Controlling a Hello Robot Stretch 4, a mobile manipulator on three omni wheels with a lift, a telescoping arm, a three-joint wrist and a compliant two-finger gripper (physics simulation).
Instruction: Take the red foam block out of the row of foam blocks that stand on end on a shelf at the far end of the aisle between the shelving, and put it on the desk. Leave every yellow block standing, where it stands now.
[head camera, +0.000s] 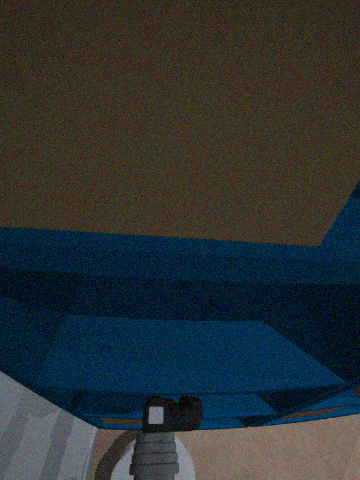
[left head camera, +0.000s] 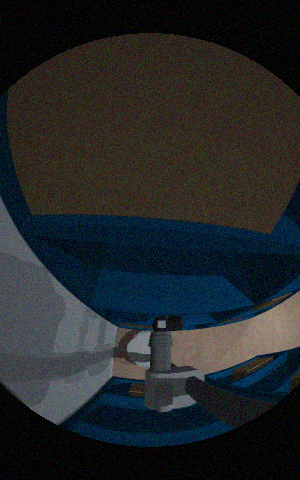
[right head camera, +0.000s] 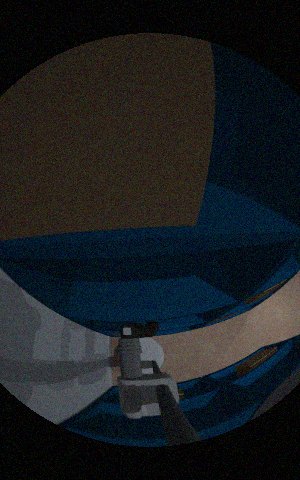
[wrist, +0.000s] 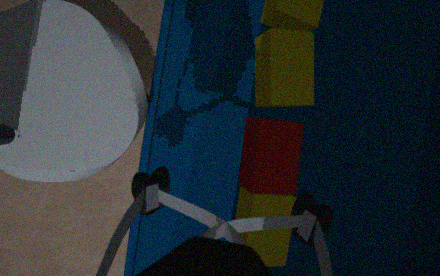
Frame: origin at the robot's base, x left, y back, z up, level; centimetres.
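Where they show: gripper, fingertip midpoint: (wrist: 230, 195); robot's base, link origin: (left head camera: 147, 347) (right head camera: 142, 354) (wrist: 70, 99).
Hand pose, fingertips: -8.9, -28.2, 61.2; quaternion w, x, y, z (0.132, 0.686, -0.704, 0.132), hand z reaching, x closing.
Things, the pixels of their top centre, and the offset from my fingertips, as dx, dy, dz. Level surfaces: height alone.
- red foam block, top centre: (wrist: 278, 157) +3.4, -7.8, -6.1
- blue shelf, surface height: dz -10.6
- third yellow block, top centre: (wrist: 270, 231) -5.8, -8.2, -6.1
- large brown panel, top centre: (left head camera: 164, 67) (right head camera: 65, 87) +15.2, -9.9, +107.9
- tan floor, surface height: dz -63.9
The red foam block (wrist: 272, 156) stands in a row on the blue shelf (wrist: 200, 150) in the wrist view. A yellow block (wrist: 287, 70) stands above it in the picture with a narrow gap, and another yellow block (wrist: 294, 12) shows at the top edge. A third yellow block (wrist: 272, 206) adjoins the red block on its lower side. My gripper (wrist: 230, 195) is open and empty, its fingertips spread wide. One fingertip is over the shelf's front edge; the other overlaps the right edge of the lower yellow block in the picture. The gap between fingertips and blocks in height is unclear. The head views do not show the blocks.
A large brown panel (head camera: 175, 125) (left head camera: 150, 135) (right head camera: 110, 140) in blue shelving fills the upper head views. A pale grey wall (head camera: 35, 425) (left head camera: 35, 310) stands at the left. A white round base (wrist: 75, 95) stands on the tan floor (wrist: 60, 225) beside the shelf.
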